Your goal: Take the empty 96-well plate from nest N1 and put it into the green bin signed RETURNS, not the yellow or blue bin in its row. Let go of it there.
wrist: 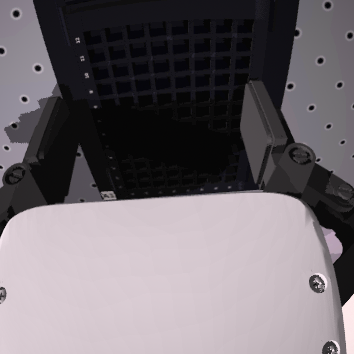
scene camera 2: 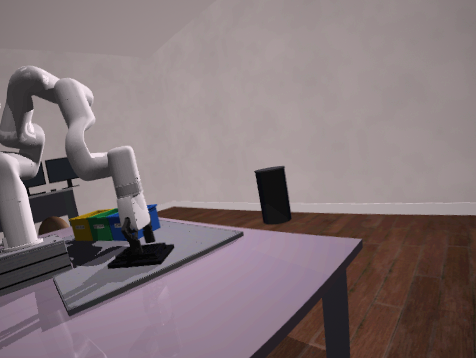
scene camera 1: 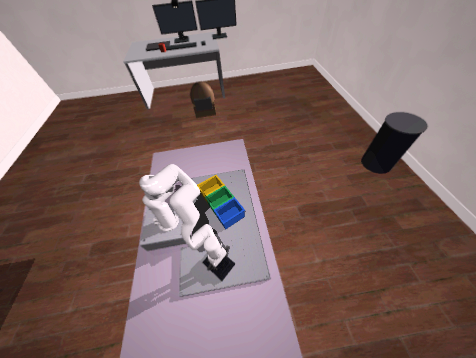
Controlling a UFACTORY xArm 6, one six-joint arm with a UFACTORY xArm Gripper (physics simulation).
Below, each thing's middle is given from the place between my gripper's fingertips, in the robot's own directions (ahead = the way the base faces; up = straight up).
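With the black 96-well plate (wrist: 165, 92) as my reference, I find my hand 10 mm past it and 10 mm above it.
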